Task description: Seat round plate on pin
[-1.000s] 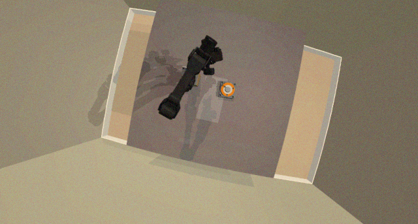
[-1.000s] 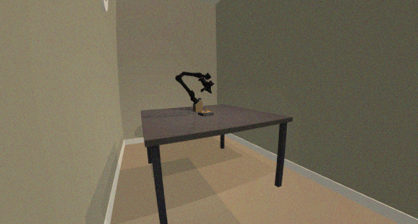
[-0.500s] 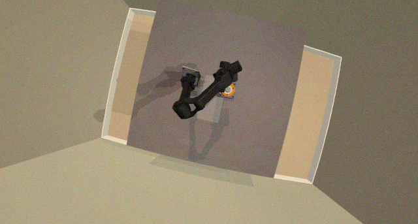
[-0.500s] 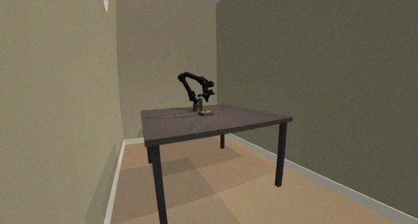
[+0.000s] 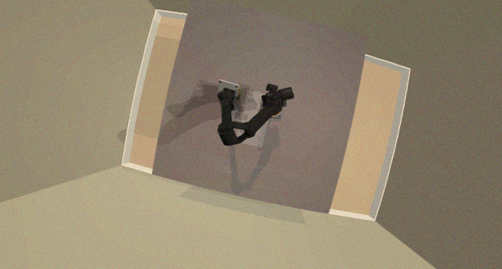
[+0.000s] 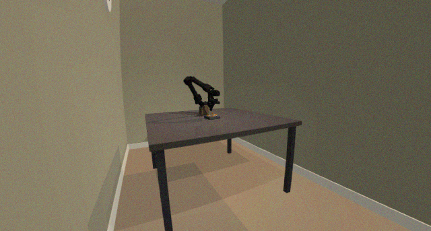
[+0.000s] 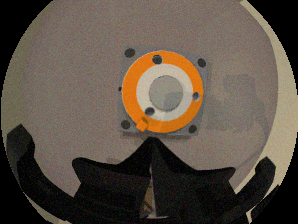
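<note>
The square grey base lies 5 cm below my gripper tip, 5 cm ahead of it and 1 cm to the right of it.
</note>
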